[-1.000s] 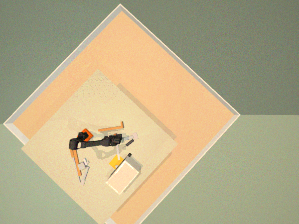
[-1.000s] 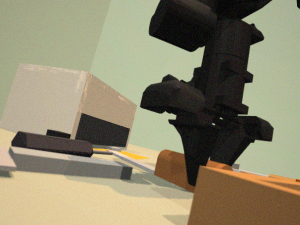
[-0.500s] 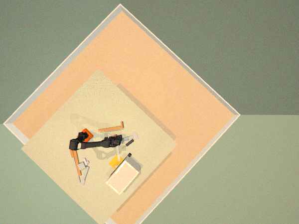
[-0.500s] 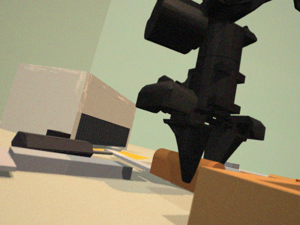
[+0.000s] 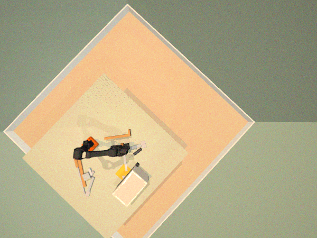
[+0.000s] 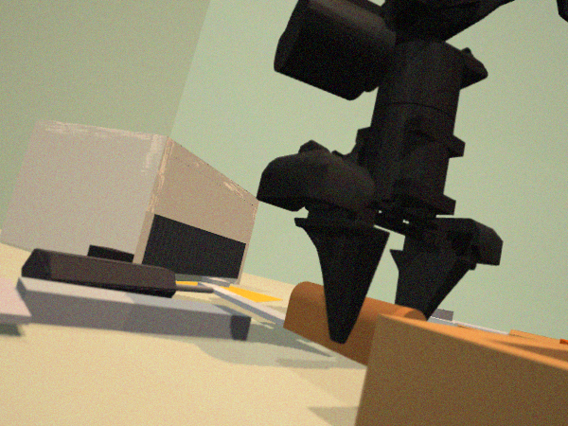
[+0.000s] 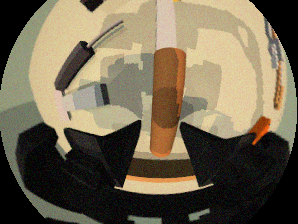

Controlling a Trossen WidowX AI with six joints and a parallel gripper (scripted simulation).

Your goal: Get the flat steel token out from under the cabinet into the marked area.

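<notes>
My gripper tip is 150 mm short of the dark screwdriver and 50 mm to the right of it. From my gripper tip the other things lie so: token: 270 mm ahead, 200 mm to the right, 10 mm below; orange stick: 40 mm behind, 530 mm to the right.
</notes>
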